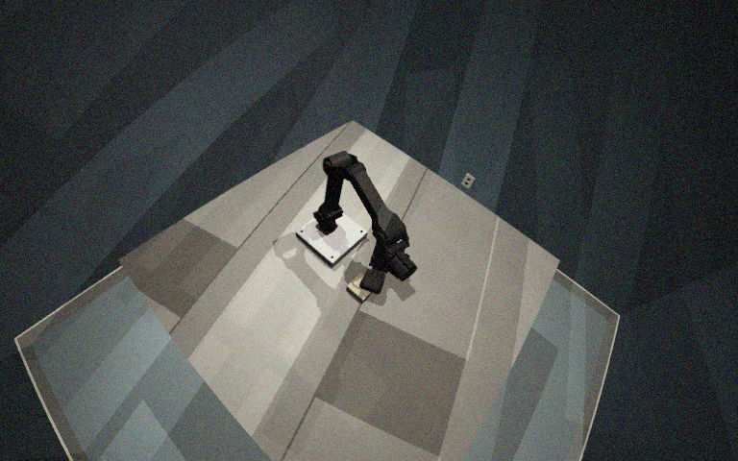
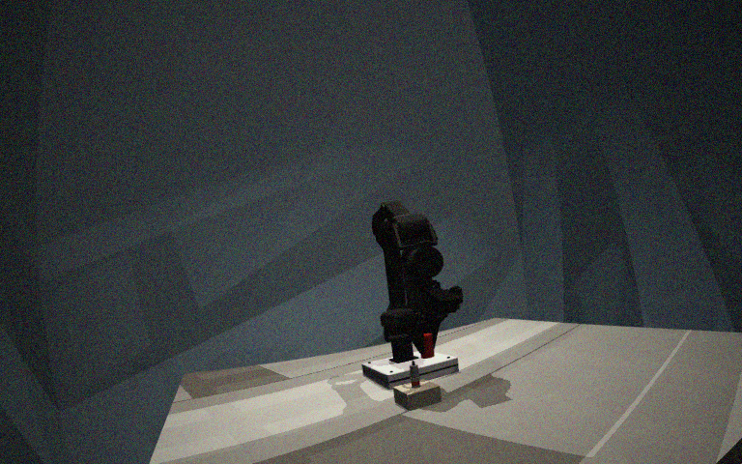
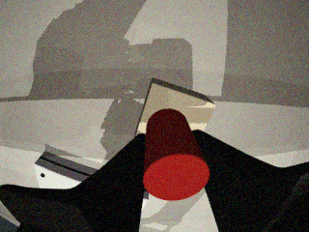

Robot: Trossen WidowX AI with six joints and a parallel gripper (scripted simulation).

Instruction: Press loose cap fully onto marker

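The holder block lies 10 cm below my gripper tip, 2 cm to the right of it and 2 cm behind it. Also, from my gripper tip: red cap (1 cm above).
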